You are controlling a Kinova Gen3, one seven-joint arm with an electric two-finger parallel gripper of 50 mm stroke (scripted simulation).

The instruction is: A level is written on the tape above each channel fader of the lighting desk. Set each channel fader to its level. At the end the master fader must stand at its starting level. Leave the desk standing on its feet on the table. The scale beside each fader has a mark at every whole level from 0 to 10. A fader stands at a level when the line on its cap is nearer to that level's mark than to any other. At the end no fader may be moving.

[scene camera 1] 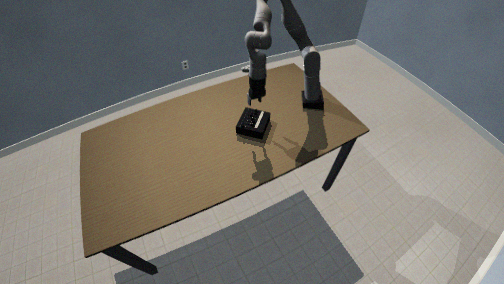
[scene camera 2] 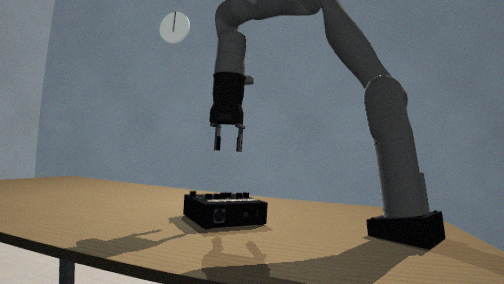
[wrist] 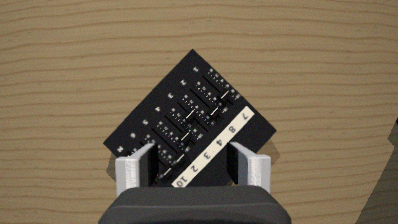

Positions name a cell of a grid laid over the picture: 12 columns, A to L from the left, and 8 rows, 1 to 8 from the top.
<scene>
In view: the gripper (scene camera 2: F5).
The gripper also shows in the wrist view (wrist: F6).
</scene>
